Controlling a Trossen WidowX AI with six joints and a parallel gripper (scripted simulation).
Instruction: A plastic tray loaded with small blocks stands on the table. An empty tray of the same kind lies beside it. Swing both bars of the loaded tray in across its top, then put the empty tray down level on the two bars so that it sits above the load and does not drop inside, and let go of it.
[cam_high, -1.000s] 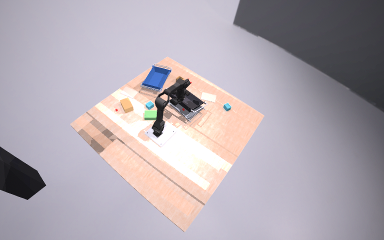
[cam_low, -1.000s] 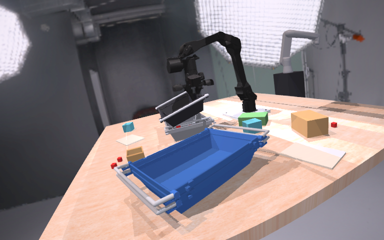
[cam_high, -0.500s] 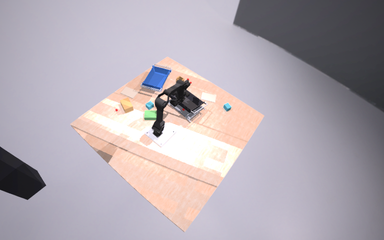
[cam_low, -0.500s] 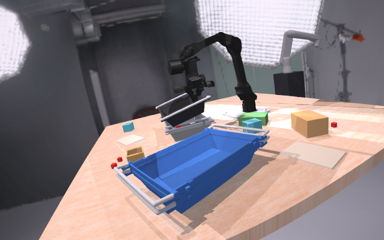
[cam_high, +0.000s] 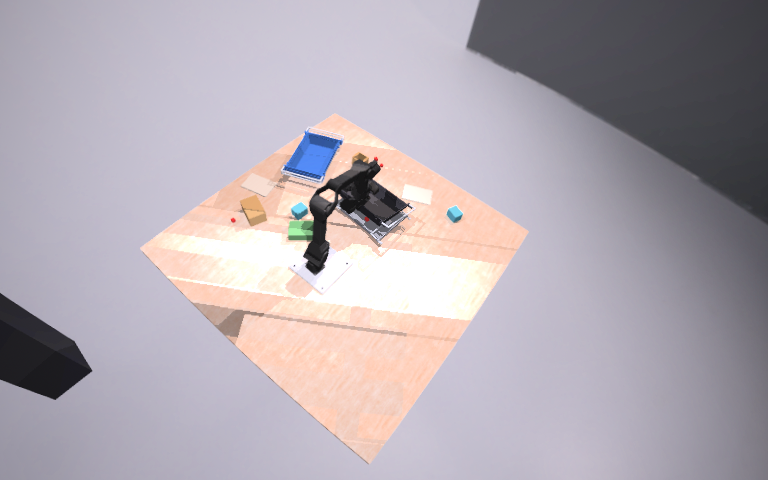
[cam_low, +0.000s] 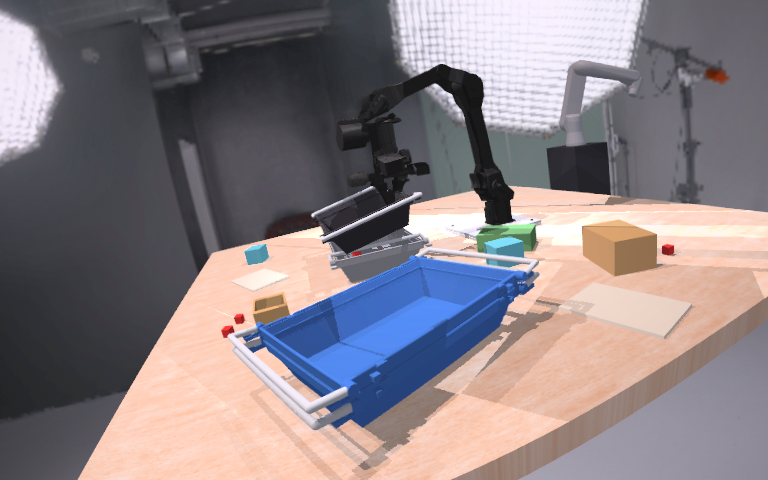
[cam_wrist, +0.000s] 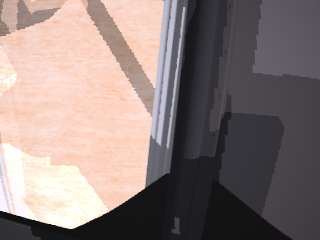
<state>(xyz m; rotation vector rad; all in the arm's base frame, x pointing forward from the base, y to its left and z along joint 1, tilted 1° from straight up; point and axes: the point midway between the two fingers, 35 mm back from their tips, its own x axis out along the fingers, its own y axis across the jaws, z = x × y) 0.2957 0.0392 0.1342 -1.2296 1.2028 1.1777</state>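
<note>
Right now the black tray is 9 cm ahead of my gripper tip and 1 cm above it. The rest, counted from my gripper tip: small box (30 cm ahead, 26 cm to the left, 10 cm below); red block (10 cm below, 10 cm ahead, 8 cm to the right); green block (21 cm behind, 14 cm to the left, 9 cm below).
</note>
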